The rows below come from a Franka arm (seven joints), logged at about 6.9 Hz.
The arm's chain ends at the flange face. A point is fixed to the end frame.
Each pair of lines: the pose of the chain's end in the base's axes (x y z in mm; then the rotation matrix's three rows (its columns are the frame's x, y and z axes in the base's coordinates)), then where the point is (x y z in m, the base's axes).
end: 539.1 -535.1 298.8; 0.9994 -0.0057 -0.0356; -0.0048 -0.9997 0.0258; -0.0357 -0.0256 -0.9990
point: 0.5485 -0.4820 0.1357
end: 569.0 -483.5 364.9; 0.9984 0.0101 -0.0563; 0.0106 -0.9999 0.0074; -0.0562 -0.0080 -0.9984
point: 0.5742 -0.4331 0.2007
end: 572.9 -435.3 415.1; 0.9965 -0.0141 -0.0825; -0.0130 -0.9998 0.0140; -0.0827 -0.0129 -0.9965
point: 0.5750 -0.3842 0.2511
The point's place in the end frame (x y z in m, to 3 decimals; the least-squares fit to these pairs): 0.015 -0.049 0.164
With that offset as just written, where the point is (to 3 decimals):
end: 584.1 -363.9 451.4; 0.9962 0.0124 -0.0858; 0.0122 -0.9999 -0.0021; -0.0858 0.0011 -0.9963
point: 0.584 -0.315 0.287
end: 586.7 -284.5 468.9; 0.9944 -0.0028 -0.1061; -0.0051 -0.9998 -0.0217; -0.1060 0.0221 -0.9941
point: 0.584 -0.239 0.303
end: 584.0 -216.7 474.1; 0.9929 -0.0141 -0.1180; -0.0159 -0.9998 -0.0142; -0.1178 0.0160 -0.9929
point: 0.580 -0.170 0.309
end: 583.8 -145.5 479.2; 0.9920 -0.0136 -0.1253; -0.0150 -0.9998 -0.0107; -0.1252 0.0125 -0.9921
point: 0.579 -0.098 0.314
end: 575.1 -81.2 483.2; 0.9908 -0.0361 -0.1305; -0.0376 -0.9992 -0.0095; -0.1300 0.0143 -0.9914
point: 0.570 -0.034 0.318
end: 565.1 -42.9 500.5; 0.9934 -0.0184 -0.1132; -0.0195 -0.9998 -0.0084; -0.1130 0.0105 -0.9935
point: 0.562 0.004 0.335
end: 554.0 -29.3 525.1; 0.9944 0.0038 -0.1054; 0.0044 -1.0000 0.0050; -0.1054 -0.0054 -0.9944
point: 0.551 0.021 0.361
